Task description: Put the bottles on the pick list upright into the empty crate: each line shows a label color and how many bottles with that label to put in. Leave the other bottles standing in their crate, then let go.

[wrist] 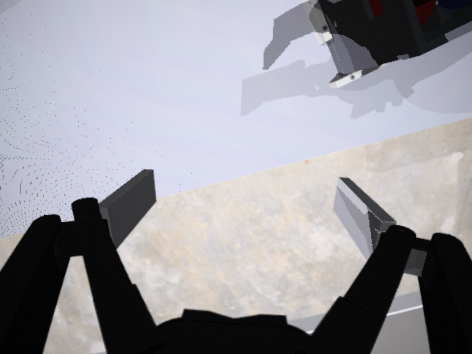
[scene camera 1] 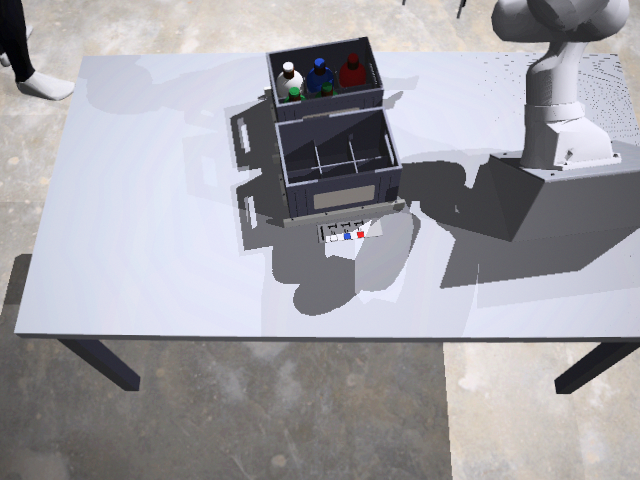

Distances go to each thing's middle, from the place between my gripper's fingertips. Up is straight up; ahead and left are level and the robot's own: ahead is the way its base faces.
I see the pale rail (scene camera 1: 386, 206) 260 mm ahead of my hand, 500 mm to the left of it and 200 mm below it.
